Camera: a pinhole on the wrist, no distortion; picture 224 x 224 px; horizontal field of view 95.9 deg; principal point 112.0 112.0 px. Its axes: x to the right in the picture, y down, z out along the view. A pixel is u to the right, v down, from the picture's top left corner.
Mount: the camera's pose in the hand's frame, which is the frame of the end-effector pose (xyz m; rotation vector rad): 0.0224 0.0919 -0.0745 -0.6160 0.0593 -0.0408
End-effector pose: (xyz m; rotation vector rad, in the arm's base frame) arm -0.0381 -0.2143 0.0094 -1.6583 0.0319 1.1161
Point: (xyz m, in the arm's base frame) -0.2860 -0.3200 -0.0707
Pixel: 21.7 125.4
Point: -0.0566 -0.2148 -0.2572
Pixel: 209.0 149.0
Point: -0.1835 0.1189 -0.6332
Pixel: 195.1 119.0
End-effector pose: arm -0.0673 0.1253 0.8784 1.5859 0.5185 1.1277
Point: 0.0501 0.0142 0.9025
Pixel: outside the picture
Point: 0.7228 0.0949 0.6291
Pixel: outside the picture
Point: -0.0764 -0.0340 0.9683
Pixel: 20.7 74.9
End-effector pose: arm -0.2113 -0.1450 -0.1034 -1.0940 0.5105 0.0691
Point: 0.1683 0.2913 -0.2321
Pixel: 161.1 69.1
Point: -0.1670 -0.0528 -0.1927
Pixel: 137.1 54.7
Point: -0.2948 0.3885 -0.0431
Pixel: 59.4 70.7
